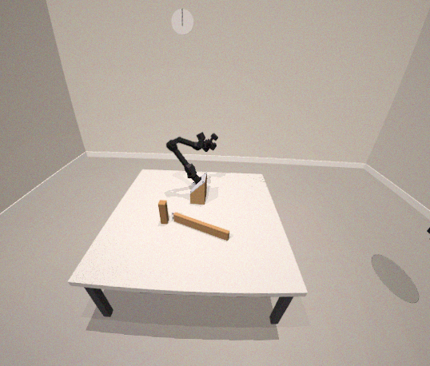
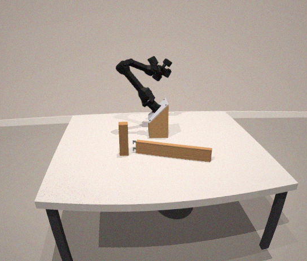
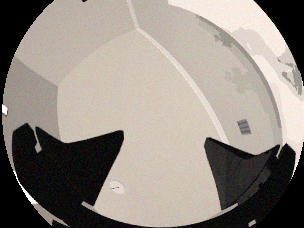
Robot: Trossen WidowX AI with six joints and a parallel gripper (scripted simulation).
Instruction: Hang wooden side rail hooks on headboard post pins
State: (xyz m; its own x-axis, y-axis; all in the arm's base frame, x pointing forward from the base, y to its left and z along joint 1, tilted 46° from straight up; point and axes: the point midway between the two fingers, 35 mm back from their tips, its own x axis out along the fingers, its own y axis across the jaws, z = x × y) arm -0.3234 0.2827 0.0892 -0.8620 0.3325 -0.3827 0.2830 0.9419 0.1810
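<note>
My gripper tip is 70 cm short of the headboard post, 41 cm to the left of it and 28 cm above it.
</note>
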